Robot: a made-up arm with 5 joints.
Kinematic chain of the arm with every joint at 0, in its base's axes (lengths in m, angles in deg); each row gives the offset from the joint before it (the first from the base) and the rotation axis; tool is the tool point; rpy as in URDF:
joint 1: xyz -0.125 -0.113 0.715 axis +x
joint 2: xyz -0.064 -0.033 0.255 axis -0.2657 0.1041 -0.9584
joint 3: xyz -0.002 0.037 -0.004 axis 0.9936 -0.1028 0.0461
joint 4: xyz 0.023 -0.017 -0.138 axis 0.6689 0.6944 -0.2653
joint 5: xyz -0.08 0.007 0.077 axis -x
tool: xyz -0.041 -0.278 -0.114 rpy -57 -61.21 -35.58
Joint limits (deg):
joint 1: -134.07..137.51
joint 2: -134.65..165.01
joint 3: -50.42..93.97
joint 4: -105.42..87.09
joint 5: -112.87..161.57
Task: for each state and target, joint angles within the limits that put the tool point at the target. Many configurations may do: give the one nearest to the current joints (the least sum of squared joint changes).
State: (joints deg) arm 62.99 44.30 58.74 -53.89 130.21
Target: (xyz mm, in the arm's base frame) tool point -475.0 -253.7 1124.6
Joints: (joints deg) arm 52.15 8.26 77.11 -63.83 138.88
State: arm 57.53 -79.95 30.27 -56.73 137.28
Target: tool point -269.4 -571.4 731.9
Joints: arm 43.17 -89.90 38.74 -30.98 127.20
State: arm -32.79 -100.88 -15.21 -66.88 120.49
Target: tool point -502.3 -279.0 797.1
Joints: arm -26.23 -75.66 -3.57 -71.90 142.71
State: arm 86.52 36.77 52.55 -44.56 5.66
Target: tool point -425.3 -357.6 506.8
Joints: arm 104.14 42.47 6.60 -39.92 24.27
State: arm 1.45 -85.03 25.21 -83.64 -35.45
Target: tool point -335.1 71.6 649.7
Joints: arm -16.92 -96.12 43.03 -59.83 -58.69
